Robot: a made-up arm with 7 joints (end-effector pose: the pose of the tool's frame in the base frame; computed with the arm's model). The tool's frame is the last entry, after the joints. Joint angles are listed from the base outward.
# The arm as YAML. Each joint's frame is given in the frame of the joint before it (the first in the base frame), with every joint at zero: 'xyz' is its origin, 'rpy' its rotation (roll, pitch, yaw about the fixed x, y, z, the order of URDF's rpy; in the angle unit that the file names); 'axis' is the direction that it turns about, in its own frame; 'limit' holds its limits. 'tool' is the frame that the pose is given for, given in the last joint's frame.
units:
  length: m
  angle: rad
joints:
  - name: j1
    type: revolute
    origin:
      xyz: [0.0, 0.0, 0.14]
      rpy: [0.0, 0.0, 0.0]
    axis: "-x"
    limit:
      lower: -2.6
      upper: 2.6
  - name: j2
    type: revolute
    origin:
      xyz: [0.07, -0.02, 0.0]
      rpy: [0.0, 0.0, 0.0]
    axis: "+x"
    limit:
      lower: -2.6
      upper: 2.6
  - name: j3
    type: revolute
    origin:
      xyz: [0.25, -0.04, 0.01]
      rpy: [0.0, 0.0, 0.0]
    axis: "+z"
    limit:
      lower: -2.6
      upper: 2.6
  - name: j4
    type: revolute
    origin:
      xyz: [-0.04, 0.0, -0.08]
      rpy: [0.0, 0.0, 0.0]
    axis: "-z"
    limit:
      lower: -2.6
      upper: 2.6
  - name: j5
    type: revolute
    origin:
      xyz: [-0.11, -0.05, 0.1]
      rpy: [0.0, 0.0, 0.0]
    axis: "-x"
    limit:
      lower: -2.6
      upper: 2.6
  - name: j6
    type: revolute
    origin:
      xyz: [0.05, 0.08, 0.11]
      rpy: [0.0, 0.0, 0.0]
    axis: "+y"
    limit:
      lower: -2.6
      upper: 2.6
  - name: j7
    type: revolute
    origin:
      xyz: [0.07, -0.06, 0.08]
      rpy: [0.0, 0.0, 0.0]
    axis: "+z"
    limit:
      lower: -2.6
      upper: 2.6
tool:
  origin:
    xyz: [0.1, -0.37, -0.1]
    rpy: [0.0, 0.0, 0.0]
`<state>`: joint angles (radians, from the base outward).
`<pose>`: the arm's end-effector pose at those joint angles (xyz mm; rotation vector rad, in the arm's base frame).
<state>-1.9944 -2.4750 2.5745 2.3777 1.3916 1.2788 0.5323</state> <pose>435.0 -209.3 499.0 -1.3687 1.1394 -0.6095</pose>
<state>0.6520 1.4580 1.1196 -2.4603 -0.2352 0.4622 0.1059</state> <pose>35.6 169.5 273.8 0.9554 0.8347 -2.5019</pose>
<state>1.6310 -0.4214 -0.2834 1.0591 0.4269 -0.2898 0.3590</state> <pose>96.5 416.9 286.8 -2.3756 -0.9142 -0.7602</pose>
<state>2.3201 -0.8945 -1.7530 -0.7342 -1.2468 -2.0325 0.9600</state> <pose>-274.9 104.0 61.8 0.9952 1.2144 -1.6374</pose>
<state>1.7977 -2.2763 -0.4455 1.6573 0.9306 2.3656 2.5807</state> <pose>541.0 193.6 377.8 -1.7384 -0.2098 1.3676</pose>
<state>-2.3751 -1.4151 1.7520 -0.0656 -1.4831 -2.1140 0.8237</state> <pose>906.1 -27.4 -83.8 2.2067 -1.2031 -0.0140</pose>
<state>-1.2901 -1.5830 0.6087 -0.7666 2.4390 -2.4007 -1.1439</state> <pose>209.0 122.5 286.6 0.5957 -0.8771 2.8468</pose>
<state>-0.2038 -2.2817 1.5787 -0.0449 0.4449 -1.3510 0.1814</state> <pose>519.4 422.1 -42.3 -0.4376 0.7486 2.1033</pose>
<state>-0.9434 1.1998 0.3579 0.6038 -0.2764 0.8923 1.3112</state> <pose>495.0 200.1 182.4 2.6030 -1.0578 1.3469</pose>
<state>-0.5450 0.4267 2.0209 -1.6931 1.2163 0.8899 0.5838</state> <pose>49.2 -117.3 313.5 1.2735 2.5191 -1.3352</pose>
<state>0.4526 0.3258 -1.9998 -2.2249 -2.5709 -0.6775 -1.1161</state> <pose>86.8 85.6 75.3 2.1803 1.3289 -1.2417</pose>
